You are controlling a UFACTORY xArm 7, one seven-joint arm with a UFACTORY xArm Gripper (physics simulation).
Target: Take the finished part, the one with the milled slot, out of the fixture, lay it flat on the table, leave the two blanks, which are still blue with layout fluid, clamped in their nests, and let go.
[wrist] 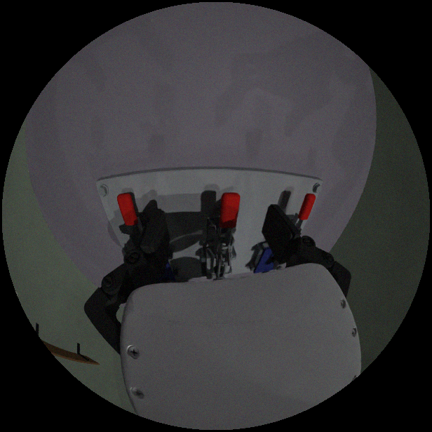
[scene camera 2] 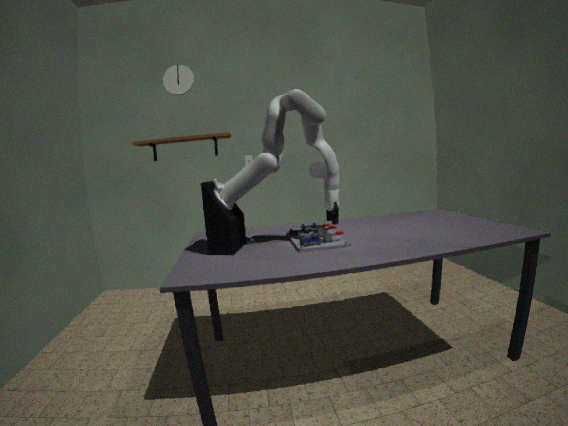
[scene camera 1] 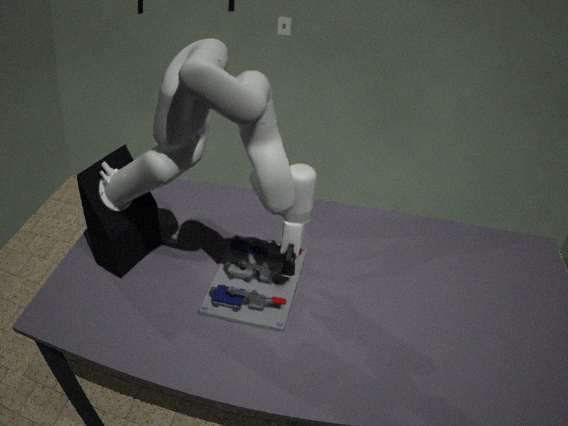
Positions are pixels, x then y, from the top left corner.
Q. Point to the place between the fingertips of my gripper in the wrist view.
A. At 217, 220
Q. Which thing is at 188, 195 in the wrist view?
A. A fixture plate.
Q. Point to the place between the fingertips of my gripper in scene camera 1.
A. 291, 263
